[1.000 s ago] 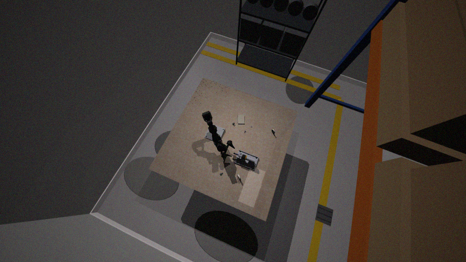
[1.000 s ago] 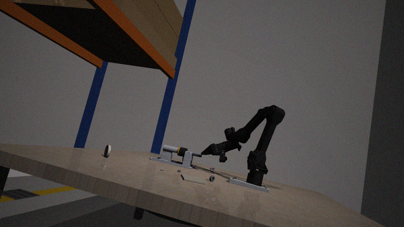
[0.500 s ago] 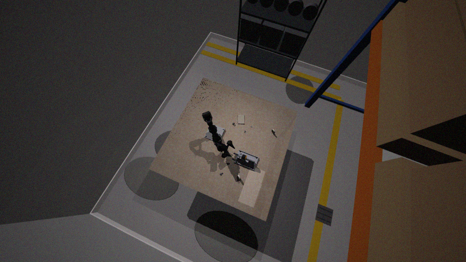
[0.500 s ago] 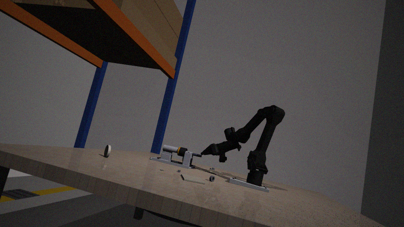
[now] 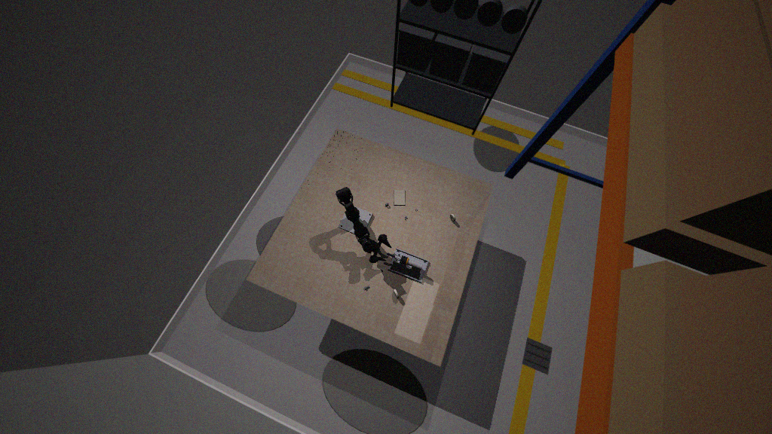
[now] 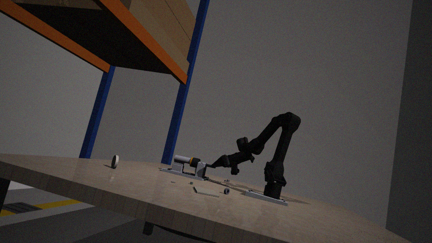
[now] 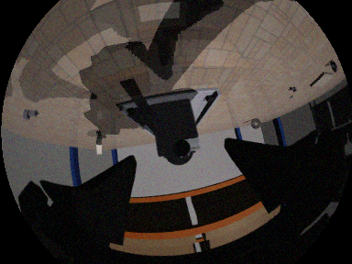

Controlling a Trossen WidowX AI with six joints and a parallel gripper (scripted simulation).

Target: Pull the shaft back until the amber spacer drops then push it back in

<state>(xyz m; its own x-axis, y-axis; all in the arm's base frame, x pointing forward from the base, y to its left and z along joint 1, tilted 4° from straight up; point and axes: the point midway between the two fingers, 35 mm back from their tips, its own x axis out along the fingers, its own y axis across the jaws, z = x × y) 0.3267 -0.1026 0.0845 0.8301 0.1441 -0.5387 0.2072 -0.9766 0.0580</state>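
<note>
Now: the amber spacer 120 mm ahead of my gripper tip and 30 mm to the left of it. Also, from my gripper tip: flat plate: 170 mm behind, 410 mm to the left, 80 mm below.
</note>
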